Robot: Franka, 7 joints.
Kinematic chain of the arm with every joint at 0, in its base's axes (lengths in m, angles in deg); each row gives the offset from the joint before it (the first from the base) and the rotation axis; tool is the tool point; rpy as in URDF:
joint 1: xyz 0 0 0.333 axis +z
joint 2: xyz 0 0 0 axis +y
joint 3: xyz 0 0 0.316 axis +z
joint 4: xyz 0.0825 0 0 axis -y
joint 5: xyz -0.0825 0 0.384 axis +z
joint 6: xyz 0 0 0 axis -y
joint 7: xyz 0.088 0 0 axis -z
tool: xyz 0 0 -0.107 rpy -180 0 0
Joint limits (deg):
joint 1: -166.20..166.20
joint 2: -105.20..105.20
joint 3: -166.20..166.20
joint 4: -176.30..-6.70
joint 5: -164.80..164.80
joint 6: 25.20..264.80
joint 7: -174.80..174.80
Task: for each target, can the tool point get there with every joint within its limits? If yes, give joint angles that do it. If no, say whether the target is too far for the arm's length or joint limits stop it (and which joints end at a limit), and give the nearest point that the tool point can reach.
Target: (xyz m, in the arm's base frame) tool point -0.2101 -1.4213 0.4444
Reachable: no: too far | nearest point -0.1251 -0.8461 0.3993 | short by 0.583 m
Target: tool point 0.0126 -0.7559 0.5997
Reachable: yes | joints 129.63 -48.02 111.97 -72.52 -4.12 173.86 102.79
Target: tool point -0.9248 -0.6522 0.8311
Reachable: no: too far | nearest point -0.6417 -0.4525 0.6786 | short by 0.379 m
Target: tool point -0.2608 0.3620 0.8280
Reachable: yes | joints -101.60 -69.65 -33.98 -66.63 -32.41 66.19 23.21
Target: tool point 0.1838 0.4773 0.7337
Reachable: yes | joints -33.46 -66.76 55.47 -100.74 19.96 121.35 89.61
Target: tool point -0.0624 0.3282 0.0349
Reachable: yes | joints 116.04 48.49 5.44 -137.65 -84.84 71.27 146.33
